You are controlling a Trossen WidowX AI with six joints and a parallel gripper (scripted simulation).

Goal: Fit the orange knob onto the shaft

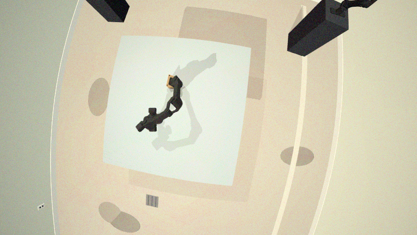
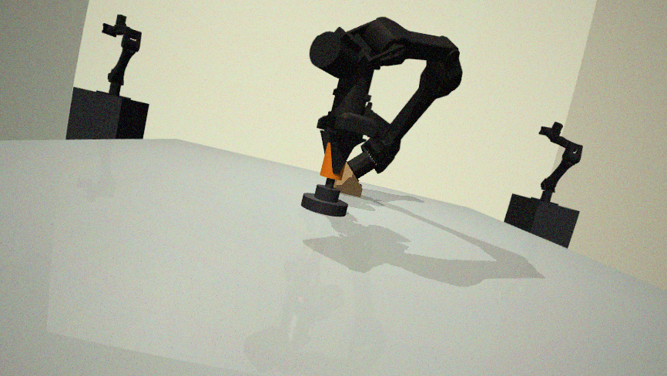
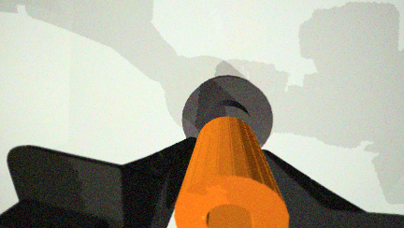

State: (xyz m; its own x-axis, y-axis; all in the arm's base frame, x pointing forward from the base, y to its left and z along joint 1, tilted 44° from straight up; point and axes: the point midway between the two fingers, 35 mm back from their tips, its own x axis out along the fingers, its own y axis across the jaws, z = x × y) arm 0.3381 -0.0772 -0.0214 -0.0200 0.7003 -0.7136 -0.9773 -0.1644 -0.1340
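Now: the orange knob 2 cm above my gripper tip. The rest, counted from my gripper tip: dark round pedestal: 4 cm below.
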